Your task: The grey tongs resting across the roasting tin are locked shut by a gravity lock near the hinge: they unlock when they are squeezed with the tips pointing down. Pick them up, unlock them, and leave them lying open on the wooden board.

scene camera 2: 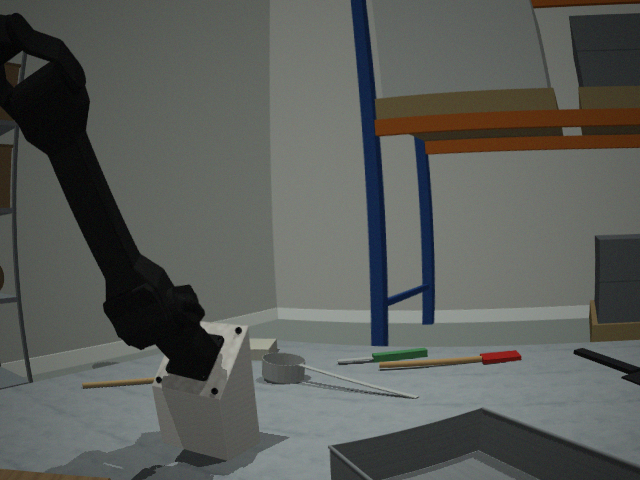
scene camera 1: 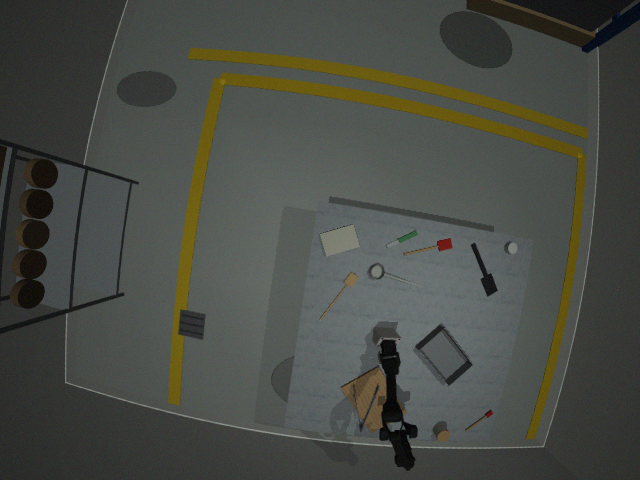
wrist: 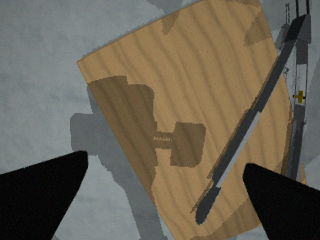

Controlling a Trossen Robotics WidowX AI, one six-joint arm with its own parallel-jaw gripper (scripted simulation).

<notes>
My gripper is open, with nothing in its grasp. Also in view: a pale block, a red-headed spatula, a small metal sieve, a wooden board and a roasting tin.
</notes>
